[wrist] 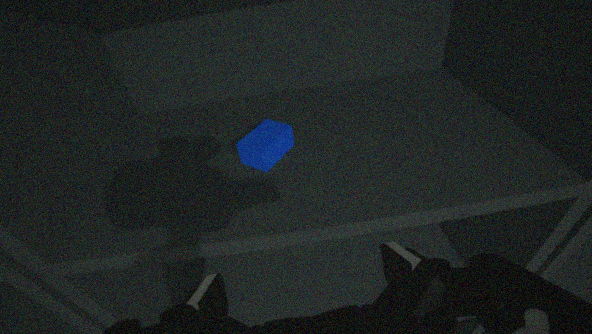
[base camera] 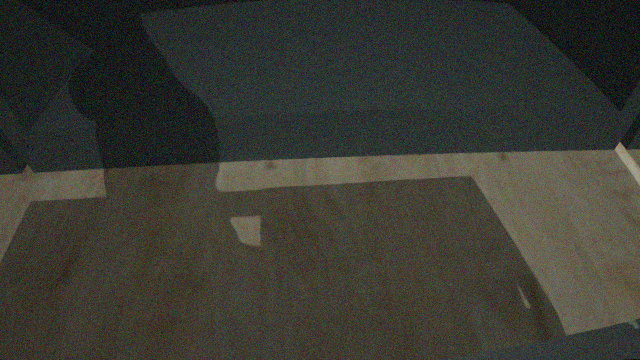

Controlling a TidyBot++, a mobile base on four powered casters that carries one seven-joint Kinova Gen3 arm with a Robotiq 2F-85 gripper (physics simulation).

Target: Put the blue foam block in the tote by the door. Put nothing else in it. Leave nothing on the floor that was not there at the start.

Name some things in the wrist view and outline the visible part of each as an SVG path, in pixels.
My gripper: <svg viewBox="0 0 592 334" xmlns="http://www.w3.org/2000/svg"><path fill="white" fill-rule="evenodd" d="M592 304L500 255L490 253L474 255L469 258L470 267L451 268L448 260L439 258L427 259L416 251L403 248L392 241L380 244L383 271L388 286L372 305L364 304L359 308L356 304L336 308L311 317L293 317L266 321L264 326L257 324L250 328L228 316L228 301L222 274L218 273L207 275L201 285L194 288L181 305L173 306L161 313L159 316L160 323L141 328L138 319L122 320L106 329L103 334L455 334L458 326L458 317L476 316L477 321L489 334L592 334Z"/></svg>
A blue foam block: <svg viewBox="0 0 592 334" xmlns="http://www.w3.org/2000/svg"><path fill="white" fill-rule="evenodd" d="M292 125L269 119L264 120L236 143L241 163L267 173L294 146Z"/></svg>
